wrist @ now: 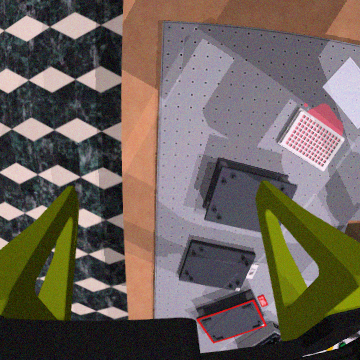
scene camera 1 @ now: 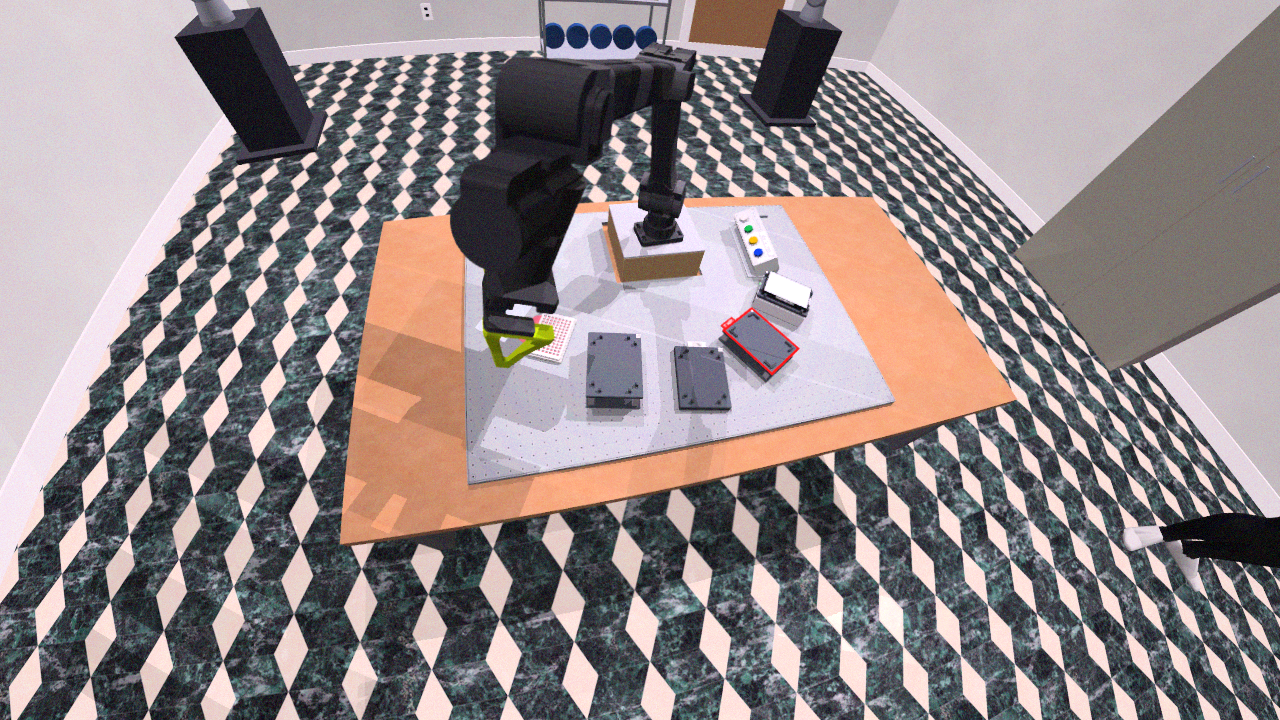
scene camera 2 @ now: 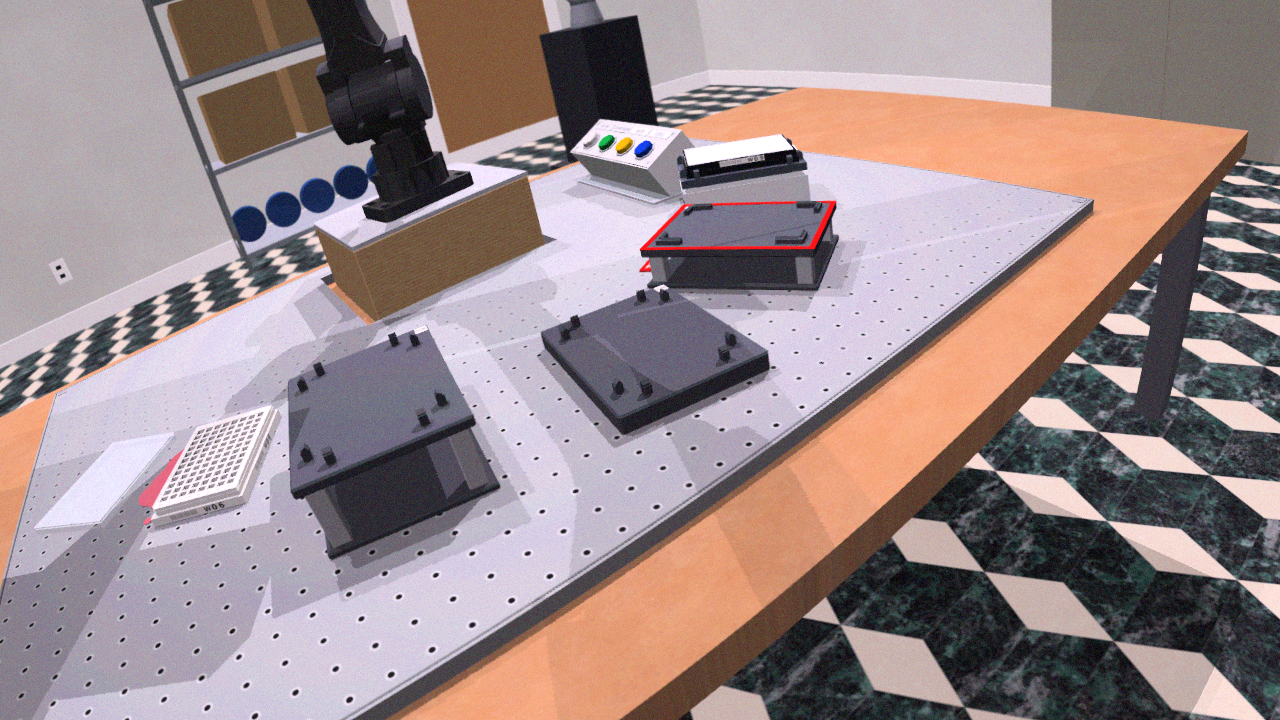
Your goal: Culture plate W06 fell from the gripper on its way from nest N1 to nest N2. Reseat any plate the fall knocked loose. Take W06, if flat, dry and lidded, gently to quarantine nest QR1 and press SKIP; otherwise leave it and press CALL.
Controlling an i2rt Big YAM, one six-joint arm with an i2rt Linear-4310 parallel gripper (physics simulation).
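Where they show: gripper, between the fingertips: (wrist: pixel 169 191) (scene camera 1: pixel 499 333); arm's base, origin of its link: (scene camera 1: pixel 658 234) (scene camera 2: pixel 419 200).
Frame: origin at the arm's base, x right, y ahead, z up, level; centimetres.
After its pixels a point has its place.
Note:
Plate W06 (scene camera 1: pixel 556 338) @[x 32.4, y 22.2, z -8.0 cm] (scene camera 2: pixel 214 461) @[x 33.6, y 22.3, z -7.4 cm] (wrist: pixel 312 139) @[x 33.7, y 21.4, z -7.5 cm] lies upright and flat on the perforated board, lidless, wells showing. A pink spill (scene camera 2: pixel 159 483) @[x 39.0, y 18.1, z -8.6 cm] (wrist: pixel 327 116) @[x 38.4, y 18.0, z -8.5 cm] spreads beside and partly under it. A pale flat lid (scene camera 2: pixel 105 480) @[x 43.7, y 13.0, z -7.9 cm] (wrist: pixel 347 90) @[x 44.1, y 14.4, z -7.9 cm] lies apart, beyond the spill. My gripper (scene camera 1: pixel 525 349) (wrist: pixel 169 191) @[x 41.7, y 49.0, z 34.8 cm] is open and empty, high above the board; it does not show in scene camera 2. The red-outlined nest (scene camera 1: pixel 759 342) @[x -15.1, y 36.5, z -4.7 cm] (scene camera 2: pixel 738 225) @[x -15.7, y 35.8, z -4.7 cm] (wrist: pixel 232 321) @[x -15.6, y 35.7, z -4.7 cm] is bare. A white-topped plate (scene camera 1: pixel 787 288) @[x -29.3, y 23.9, z -1.7 cm] (scene camera 2: pixel 738 154) @[x -27.5, y 26.1, z -1.7 cm] rests on the back-right nest; I cannot tell whether it is fully seated.
A tall dark nest (scene camera 1: pixel 614 365) @[x 21.9, y 35.5, z -2.8 cm] (scene camera 2: pixel 380 402) @[x 21.4, y 36.9, z -2.8 cm] (wrist: pixel 245 197) @[x 22.9, y 36.1, z -2.8 cm] and a low dark nest (scene camera 1: pixel 702 377) @[x 1.8, y 41.1, z -7.1 cm] (scene camera 2: pixel 653 358) @[x 3.1, y 43.4, z -7.1 cm] (wrist: pixel 217 264) @[x 2.8, y 40.5, z -7.1 cm] hold no plates. A button box (scene camera 1: pixel 763 259) @[x -27.8, y 12.4, z -2.1 cm] (scene camera 2: pixel 662 168) @[x -27.1, y 13.1, z -4.4 cm] with white, green, yellow and blue buttons stands behind the white-topped plate. The arm base stands on a wooden block (scene camera 1: pixel 660 265) @[x 1.3, y 7.6, z -4.2 cm] (scene camera 2: pixel 447 250) @[x 1.5, y 7.6, z -4.8 cm].

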